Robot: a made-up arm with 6 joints. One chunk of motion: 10 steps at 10 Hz.
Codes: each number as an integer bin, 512 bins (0 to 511) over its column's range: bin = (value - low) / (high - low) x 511, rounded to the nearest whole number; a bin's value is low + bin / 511 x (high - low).
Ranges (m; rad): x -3..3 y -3..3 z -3..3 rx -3.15..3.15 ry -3.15..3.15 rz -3.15..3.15
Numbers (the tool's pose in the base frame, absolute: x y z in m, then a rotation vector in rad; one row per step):
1: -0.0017 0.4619 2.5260 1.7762 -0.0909 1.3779
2: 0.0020 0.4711 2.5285 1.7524 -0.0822 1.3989
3: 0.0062 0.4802 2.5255 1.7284 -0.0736 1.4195
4: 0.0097 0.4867 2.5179 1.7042 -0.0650 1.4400
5: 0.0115 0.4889 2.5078 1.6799 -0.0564 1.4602
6: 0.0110 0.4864 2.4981 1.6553 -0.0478 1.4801
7: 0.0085 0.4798 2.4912 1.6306 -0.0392 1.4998
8: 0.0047 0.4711 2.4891 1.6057 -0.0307 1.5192
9: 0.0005 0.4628 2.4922 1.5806 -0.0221 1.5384
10: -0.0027 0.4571 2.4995 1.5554 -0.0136 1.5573
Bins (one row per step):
1: 255 295 471 400 248 367
2: 256 296 471 398 249 369
3: 256 296 471 396 250 371
4: 256 297 470 394 250 372
5: 256 297 469 392 251 374
6: 256 297 468 390 252 376
7: 256 296 468 388 252 377
8: 256 296 467 386 253 379
9: 256 295 468 384 254 380
10: 255 294 468 382 254 382

